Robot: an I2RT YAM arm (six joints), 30 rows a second.
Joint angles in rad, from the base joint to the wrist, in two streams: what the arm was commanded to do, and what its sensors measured. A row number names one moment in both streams.
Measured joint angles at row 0: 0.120, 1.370, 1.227, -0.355, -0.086, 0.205
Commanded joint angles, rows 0 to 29: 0.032, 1.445, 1.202, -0.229, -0.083, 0.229; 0.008, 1.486, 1.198, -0.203, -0.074, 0.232; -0.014, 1.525, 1.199, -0.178, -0.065, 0.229; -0.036, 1.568, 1.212, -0.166, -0.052, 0.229; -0.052, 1.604, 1.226, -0.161, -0.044, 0.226; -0.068, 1.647, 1.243, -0.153, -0.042, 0.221; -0.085, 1.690, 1.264, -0.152, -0.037, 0.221; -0.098, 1.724, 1.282, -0.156, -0.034, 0.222; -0.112, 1.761, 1.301, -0.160, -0.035, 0.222; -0.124, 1.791, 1.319, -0.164, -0.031, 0.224; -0.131, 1.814, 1.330, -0.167, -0.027, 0.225; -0.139, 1.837, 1.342, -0.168, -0.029, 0.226; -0.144, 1.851, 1.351, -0.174, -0.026, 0.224; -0.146, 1.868, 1.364, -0.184, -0.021, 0.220; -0.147, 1.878, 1.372, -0.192, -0.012, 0.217; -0.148, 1.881, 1.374, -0.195, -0.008, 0.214; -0.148, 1.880, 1.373, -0.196, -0.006, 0.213; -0.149, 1.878, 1.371, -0.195, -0.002, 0.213; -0.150, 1.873, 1.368, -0.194, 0.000, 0.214; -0.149, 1.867, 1.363, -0.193, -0.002, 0.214; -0.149, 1.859, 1.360, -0.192, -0.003, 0.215; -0.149, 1.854, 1.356, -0.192, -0.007, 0.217; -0.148, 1.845, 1.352, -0.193, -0.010, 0.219; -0.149, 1.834, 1.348, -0.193, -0.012, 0.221; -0.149, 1.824, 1.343, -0.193, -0.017, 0.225; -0.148, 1.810, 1.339, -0.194, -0.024, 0.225; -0.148, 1.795, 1.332, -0.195, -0.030, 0.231; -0.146, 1.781, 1.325, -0.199, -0.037, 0.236; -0.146, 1.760, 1.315, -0.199, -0.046, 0.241; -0.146, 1.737, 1.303, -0.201, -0.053, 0.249
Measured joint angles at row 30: -0.148, 1.819, 1.322, -0.207, -0.034, 0.226
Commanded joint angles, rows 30 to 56: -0.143, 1.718, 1.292, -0.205, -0.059, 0.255; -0.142, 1.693, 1.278, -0.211, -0.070, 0.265; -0.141, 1.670, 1.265, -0.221, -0.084, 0.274; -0.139, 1.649, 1.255, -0.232, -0.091, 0.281; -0.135, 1.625, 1.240, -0.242, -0.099, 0.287; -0.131, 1.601, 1.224, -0.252, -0.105, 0.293; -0.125, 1.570, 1.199, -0.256, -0.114, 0.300; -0.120, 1.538, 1.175, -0.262, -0.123, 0.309; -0.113, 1.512, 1.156, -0.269, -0.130, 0.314; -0.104, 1.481, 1.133, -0.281, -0.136, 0.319; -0.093, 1.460, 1.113, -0.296, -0.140, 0.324; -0.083, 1.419, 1.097, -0.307, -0.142, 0.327; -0.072, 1.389, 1.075, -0.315, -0.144, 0.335; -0.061, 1.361, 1.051, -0.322, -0.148, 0.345; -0.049, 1.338, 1.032, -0.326, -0.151, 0.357; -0.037, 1.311, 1.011, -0.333, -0.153, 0.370; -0.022, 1.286, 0.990, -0.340, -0.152, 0.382; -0.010, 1.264, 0.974, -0.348, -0.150, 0.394; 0.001, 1.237, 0.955, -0.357, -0.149, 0.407; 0.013, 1.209, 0.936, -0.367, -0.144, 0.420; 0.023, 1.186, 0.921, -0.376, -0.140, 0.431; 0.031, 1.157, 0.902, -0.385, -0.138, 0.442; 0.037, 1.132, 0.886, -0.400, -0.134, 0.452; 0.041, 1.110, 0.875, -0.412, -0.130, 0.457; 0.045, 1.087, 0.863, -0.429, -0.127, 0.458; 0.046, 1.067, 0.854, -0.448, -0.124, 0.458; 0.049, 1.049, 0.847, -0.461, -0.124, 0.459
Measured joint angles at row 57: 0.039, 1.093, 0.861, -0.399, -0.136, 0.424
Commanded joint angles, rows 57 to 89: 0.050, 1.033, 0.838, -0.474, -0.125, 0.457; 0.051, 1.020, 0.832, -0.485, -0.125, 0.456; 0.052, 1.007, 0.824, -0.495, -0.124, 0.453; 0.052, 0.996, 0.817, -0.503, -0.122, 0.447; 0.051, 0.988, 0.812, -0.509, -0.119, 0.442; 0.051, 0.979, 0.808, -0.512, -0.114, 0.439; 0.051, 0.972, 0.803, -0.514, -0.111, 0.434; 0.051, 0.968, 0.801, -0.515, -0.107, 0.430; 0.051, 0.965, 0.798, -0.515, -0.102, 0.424; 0.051, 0.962, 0.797, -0.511, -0.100, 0.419; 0.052, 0.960, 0.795, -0.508, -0.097, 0.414; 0.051, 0.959, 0.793, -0.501, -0.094, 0.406; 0.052, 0.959, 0.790, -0.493, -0.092, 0.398; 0.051, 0.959, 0.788, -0.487, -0.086, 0.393; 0.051, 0.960, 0.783, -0.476, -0.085, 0.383; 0.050, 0.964, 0.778, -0.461, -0.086, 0.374; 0.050, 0.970, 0.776, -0.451, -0.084, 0.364; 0.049, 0.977, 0.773, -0.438, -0.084, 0.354; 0.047, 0.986, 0.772, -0.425, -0.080, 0.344; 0.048, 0.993, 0.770, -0.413, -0.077, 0.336; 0.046, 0.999, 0.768, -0.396, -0.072, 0.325; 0.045, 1.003, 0.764, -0.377, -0.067, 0.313; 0.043, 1.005, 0.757, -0.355, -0.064, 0.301; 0.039, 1.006, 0.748, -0.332, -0.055, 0.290; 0.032, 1.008, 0.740, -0.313, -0.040, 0.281; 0.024, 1.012, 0.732, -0.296, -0.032, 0.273; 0.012, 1.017, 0.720, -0.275, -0.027, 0.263; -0.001, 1.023, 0.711, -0.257, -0.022, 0.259; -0.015, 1.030, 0.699, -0.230, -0.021, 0.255; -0.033, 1.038, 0.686, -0.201, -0.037, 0.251; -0.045, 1.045, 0.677, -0.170, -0.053, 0.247; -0.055, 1.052, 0.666, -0.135, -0.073, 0.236; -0.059, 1.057, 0.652, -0.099, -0.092, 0.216
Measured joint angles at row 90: -0.038, 1.045, 0.674, -0.245, -0.070, 0.268
